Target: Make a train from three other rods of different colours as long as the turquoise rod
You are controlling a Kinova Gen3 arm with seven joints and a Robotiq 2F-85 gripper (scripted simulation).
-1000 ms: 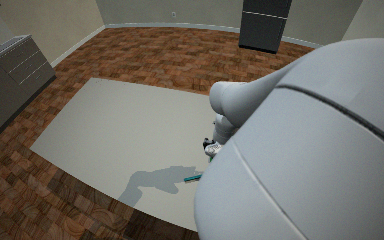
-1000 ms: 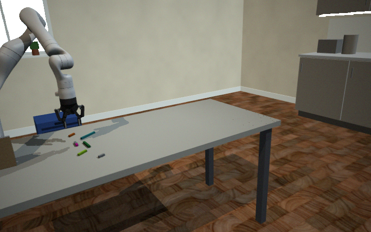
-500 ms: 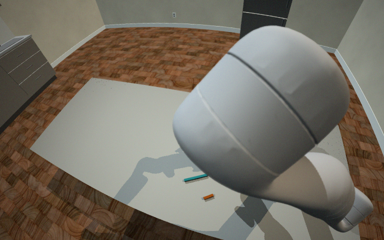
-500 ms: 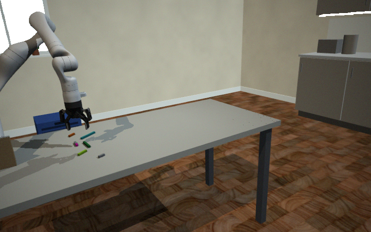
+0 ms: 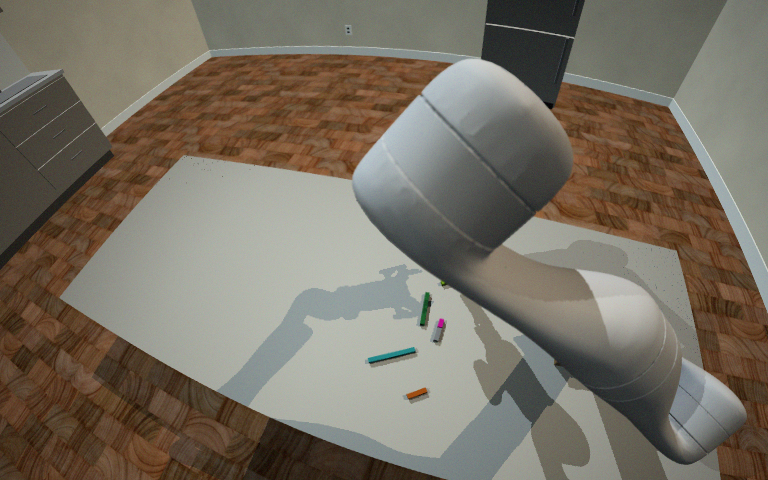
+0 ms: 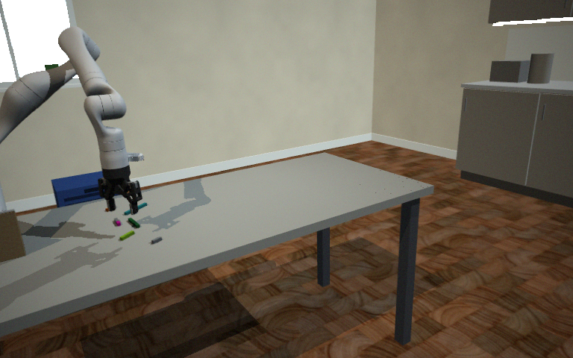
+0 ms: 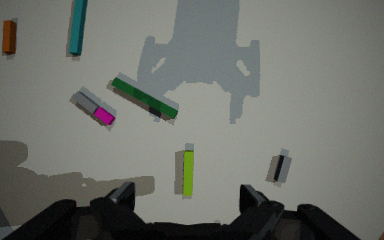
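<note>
My gripper is now 80 mm above the lime rod. Also, from my hand: turquoise rod 60 mm ahead, 220 mm to the left, 80 mm below; green rod 30 mm ahead, 90 mm to the left, 80 mm below; magenta rod 10 mm behind, 110 mm to the left, 80 mm below.
</note>
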